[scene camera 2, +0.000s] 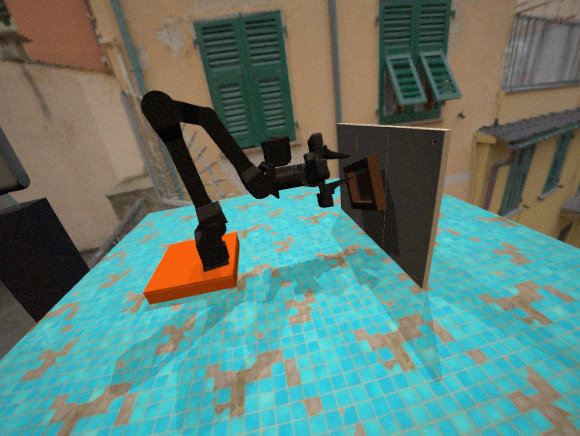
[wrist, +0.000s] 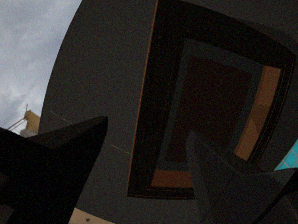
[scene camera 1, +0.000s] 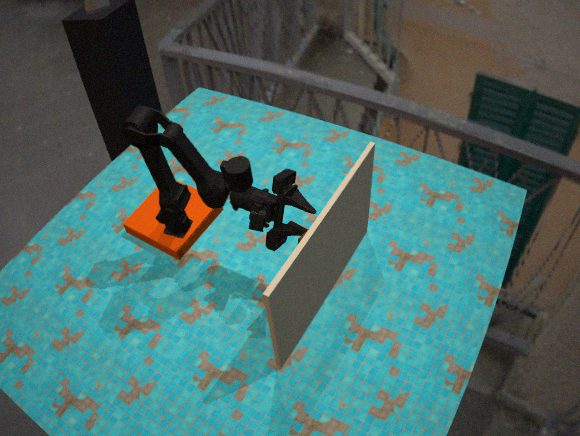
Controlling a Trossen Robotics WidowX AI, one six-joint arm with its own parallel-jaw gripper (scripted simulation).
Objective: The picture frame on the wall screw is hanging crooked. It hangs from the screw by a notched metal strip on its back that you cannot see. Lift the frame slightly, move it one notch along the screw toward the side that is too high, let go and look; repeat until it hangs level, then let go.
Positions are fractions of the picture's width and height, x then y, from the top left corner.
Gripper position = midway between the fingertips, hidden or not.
Labels:
my gripper: scene camera 2 0.61,0.38; wrist 0.50,0.58; scene camera 1 0.54,0.51

